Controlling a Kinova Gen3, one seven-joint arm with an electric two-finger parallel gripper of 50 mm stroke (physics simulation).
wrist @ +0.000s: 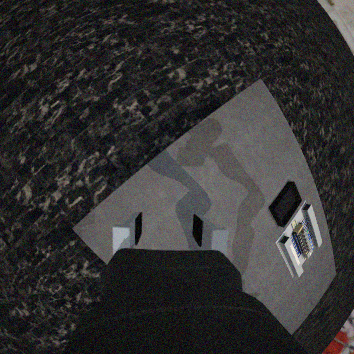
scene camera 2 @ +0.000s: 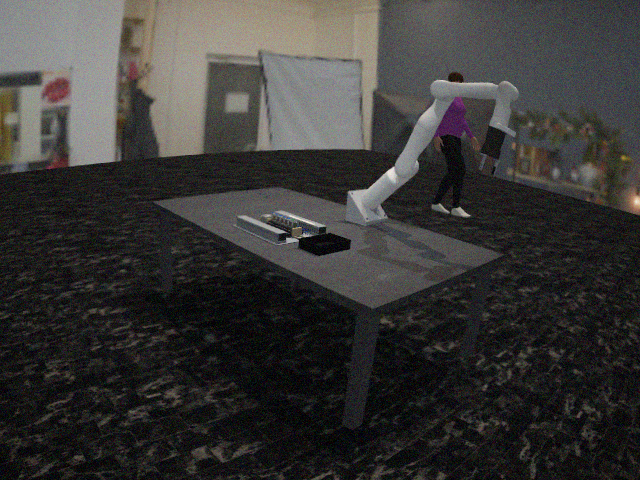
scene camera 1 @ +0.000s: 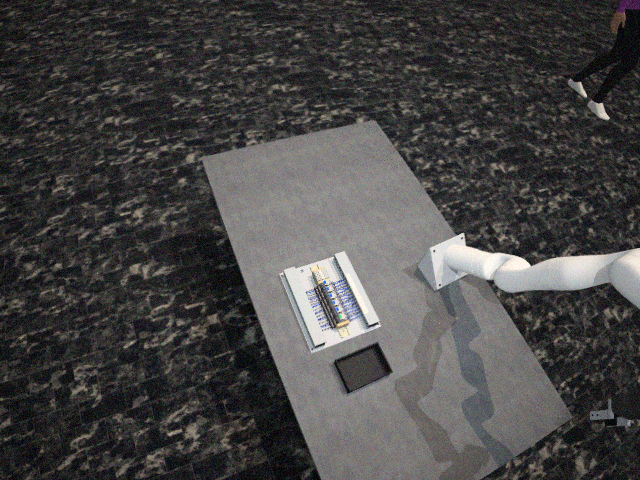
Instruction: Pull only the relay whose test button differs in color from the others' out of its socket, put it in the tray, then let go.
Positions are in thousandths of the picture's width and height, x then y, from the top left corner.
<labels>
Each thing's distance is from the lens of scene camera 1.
black tray (scene camera 1: 571,764): 135 cm
white panel (scene camera 1: 557,682): 139 cm
</labels>
